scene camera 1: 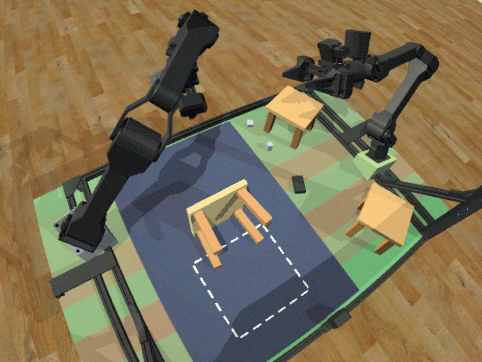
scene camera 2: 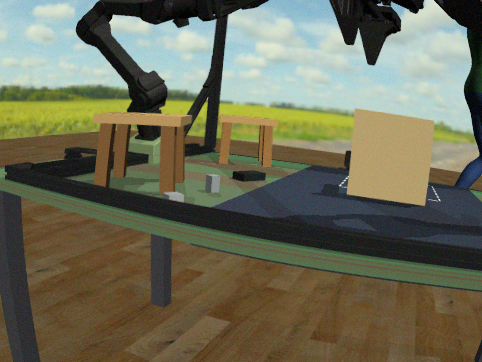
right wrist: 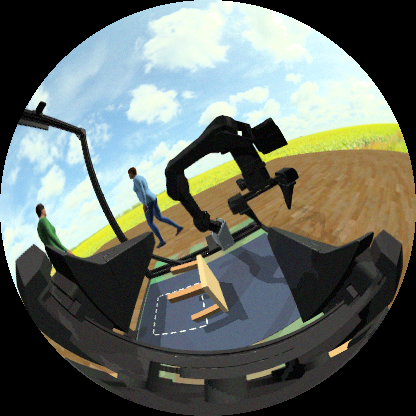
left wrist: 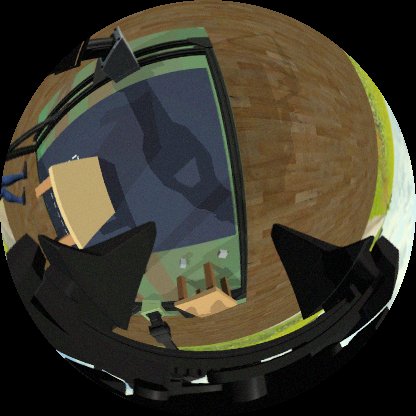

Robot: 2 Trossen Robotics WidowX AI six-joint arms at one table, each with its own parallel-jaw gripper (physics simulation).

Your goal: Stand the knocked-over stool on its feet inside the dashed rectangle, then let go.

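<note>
The knocked-over stool (scene camera 1: 216, 209) (scene camera 2: 391, 157) (left wrist: 82, 200) (right wrist: 212, 285) lies on its side on the blue mat, its square seat upright on edge. Its legs point toward the dashed rectangle (scene camera 1: 240, 337) (right wrist: 155, 333) and reach over its far edge in scene camera 1; the seat is outside it. My left gripper (scene camera 2: 361, 52) (left wrist: 216, 229) (right wrist: 275, 217) is open and empty, high above the mat on the seat's side; in scene camera 1 its own arm mostly hides it. My right gripper (scene camera 1: 292, 82) is open and empty, raised far from the stool.
One upright stool (scene camera 1: 295, 106) (scene camera 2: 142, 119) (left wrist: 206, 302) stands below the right gripper, near two small pale blocks (scene camera 1: 250, 123) (scene camera 1: 269, 146). Another upright stool (scene camera 1: 385, 215) (scene camera 2: 248, 121) stands at the right in scene camera 1. A black block (scene camera 1: 298, 184) (scene camera 2: 249, 175) lies beside the mat.
</note>
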